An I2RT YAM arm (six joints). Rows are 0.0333 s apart.
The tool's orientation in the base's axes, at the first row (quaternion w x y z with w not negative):
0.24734 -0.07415 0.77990 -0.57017
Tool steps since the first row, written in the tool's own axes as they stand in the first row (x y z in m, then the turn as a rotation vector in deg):
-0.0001 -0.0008 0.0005 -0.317 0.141 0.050
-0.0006 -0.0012 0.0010 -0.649 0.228 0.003
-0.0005 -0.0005 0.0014 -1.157 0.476 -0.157
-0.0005 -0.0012 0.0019 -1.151 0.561 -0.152
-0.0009 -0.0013 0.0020 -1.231 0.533 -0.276
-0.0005 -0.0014 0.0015 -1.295 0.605 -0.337
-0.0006 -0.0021 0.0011 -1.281 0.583 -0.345
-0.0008 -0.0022 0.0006 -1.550 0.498 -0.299
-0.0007 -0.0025 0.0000 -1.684 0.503 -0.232
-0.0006 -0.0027 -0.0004 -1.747 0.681 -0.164
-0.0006 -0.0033 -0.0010 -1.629 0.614 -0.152
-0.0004 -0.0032 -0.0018 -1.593 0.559 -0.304
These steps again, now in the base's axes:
0.0002 -0.0007 0.0007 0.322 0.131 -0.046
0.0008 -0.0010 0.0011 0.602 0.333 -0.016
0.0010 -0.0012 0.0003 1.008 0.755 -0.057
0.0011 -0.0018 0.0008 1.019 0.777 -0.138
0.0015 -0.0018 0.0010 1.026 0.906 -0.060
0.0009 -0.0016 0.0011 1.064 1.007 -0.093
0.0007 -0.0014 0.0019 1.045 1.001 -0.076
0.0006 -0.0009 0.0021 1.286 1.040 0.074
0.0002 -0.0006 0.0025 1.434 1.038 0.094
-0.0001 -0.0003 0.0028 1.550 1.065 -0.067
-0.0005 0.0000 0.0035 1.442 0.986 -0.043
-0.0010 0.0006 0.0035 1.331 1.082 0.031

